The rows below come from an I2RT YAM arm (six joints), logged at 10 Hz.
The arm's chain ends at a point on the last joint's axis. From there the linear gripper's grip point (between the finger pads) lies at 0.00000 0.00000 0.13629 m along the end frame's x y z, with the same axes.
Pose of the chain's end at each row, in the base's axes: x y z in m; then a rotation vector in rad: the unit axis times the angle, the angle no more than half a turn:
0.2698 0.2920 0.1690 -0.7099 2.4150 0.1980
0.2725 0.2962 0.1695 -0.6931 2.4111 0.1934
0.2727 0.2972 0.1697 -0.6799 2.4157 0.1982
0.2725 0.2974 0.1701 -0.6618 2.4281 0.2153
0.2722 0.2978 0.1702 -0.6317 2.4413 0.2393
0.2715 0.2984 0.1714 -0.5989 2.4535 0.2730
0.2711 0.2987 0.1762 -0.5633 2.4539 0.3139
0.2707 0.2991 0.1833 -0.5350 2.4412 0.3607
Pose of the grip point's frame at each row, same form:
0.3397 0.3327 0.0593 -0.7099 2.4150 0.1980
0.3437 0.3364 0.0605 -0.6931 2.4111 0.1934
0.3439 0.3374 0.0606 -0.6799 2.4157 0.1982
0.3426 0.3383 0.0606 -0.6618 2.4281 0.2153
0.3414 0.3398 0.0606 -0.6317 2.4413 0.2393
0.3397 0.3424 0.0619 -0.5989 2.4535 0.2730
0.3392 0.3456 0.0679 -0.5633 2.4539 0.3139
0.3394 0.3500 0.0772 -0.5350 2.4412 0.3607

